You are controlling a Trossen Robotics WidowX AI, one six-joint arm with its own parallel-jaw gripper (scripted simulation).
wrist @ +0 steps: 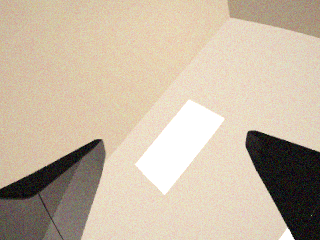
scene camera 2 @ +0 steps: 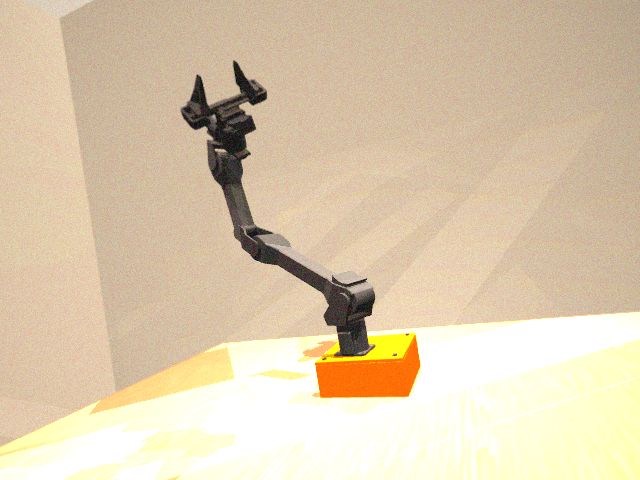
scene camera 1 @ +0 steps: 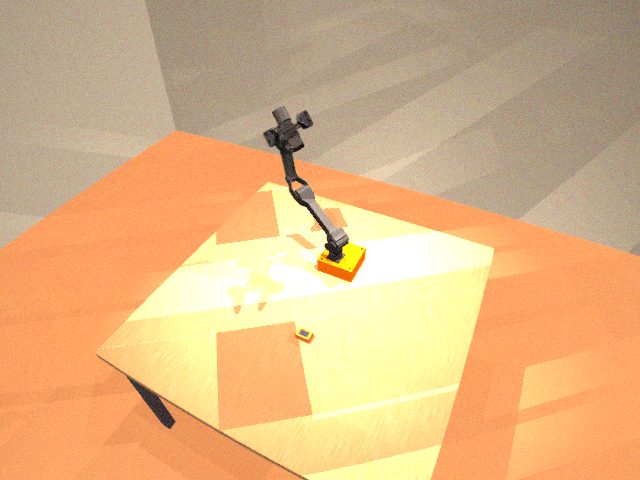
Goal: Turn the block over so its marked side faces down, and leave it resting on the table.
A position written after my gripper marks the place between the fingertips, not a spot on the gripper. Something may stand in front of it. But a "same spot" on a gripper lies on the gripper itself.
my gripper: wrist; scene camera 2; scene camera 1 286, 125
same spot on my gripper: [wrist: 61, 193] = [scene camera 2: 205, 96]
